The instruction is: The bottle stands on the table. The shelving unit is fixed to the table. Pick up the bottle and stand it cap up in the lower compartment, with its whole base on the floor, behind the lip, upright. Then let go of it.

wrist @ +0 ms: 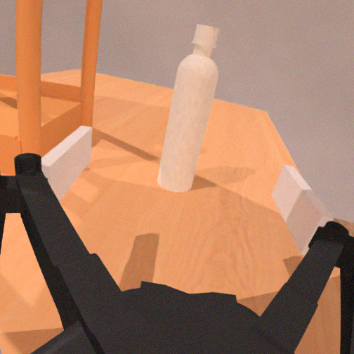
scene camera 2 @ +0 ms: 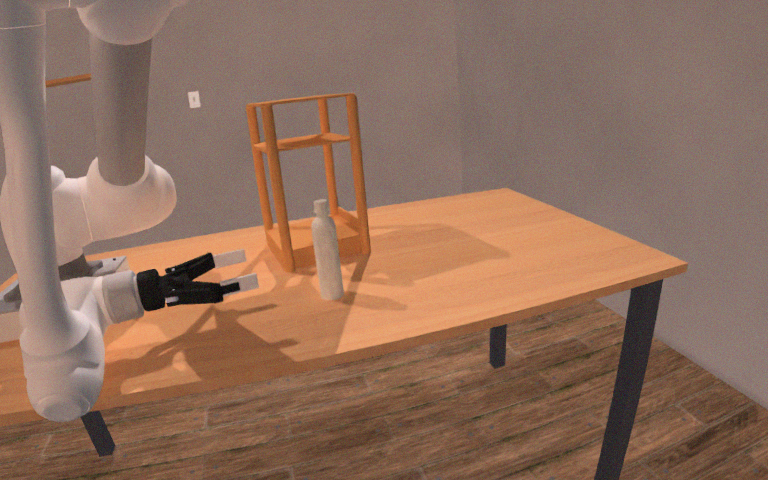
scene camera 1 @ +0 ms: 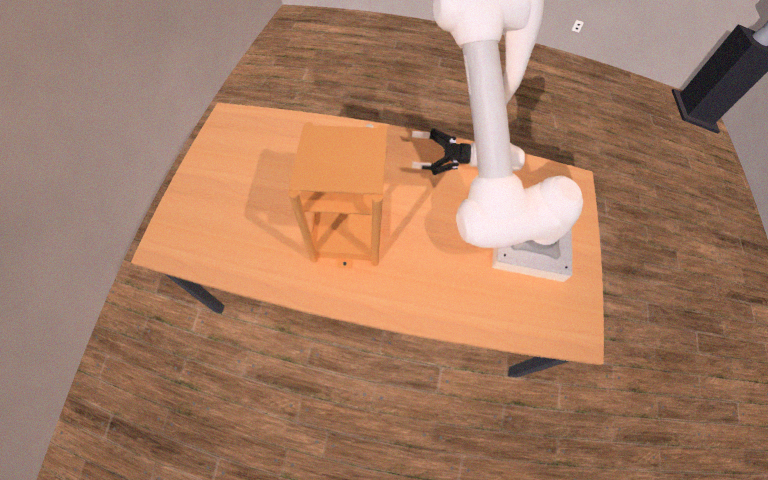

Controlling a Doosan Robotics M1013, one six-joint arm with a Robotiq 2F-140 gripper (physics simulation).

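Places are measured from the arm's base along level axes (x ahead, y left, z up), in centimetres.
Pixels of known places: gripper, between the fingertips: (scene camera 2: 250, 266) (scene camera 1: 412, 149).
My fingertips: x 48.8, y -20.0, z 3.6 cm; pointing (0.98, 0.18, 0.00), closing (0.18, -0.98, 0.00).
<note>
Ahead of a thing's pixels: the offset from my fingertips to its top centre. Level surfaces: height alone.
A pale, whitish bottle {dx +15.2, dy +2.5, dz +10.2 cm} (scene camera 2: 327, 254) (wrist: 190, 115) stands upright, cap up, on the table {dz -10.2 cm} (scene camera 1: 453, 305) (scene camera 2: 566, 254) (wrist: 215, 255), outside the shelving unit. A small part of the bottle (scene camera 1: 369, 125) shows past the unit's edge in scene camera 1. The orange wooden shelving unit {dx +15.3, dy +32.6, dz +29.6 cm} (scene camera 1: 342, 158) (scene camera 2: 279, 198) (wrist: 30, 75) has four posts and a lower compartment with a raised rim. My gripper (scene camera 1: 417, 150) (scene camera 2: 249, 268) (wrist: 186, 162) is open and empty, held roughly level above the table. Its light finger pads point towards the bottle, which is beyond the fingertips and appears between them in the wrist view.
The arm's base plate (scene camera 1: 532, 268) is on the right part of the table in scene camera 1. The unit's nearest post rises beside the left finger in the wrist view. The table edge runs close behind the bottle in scene camera 1.
</note>
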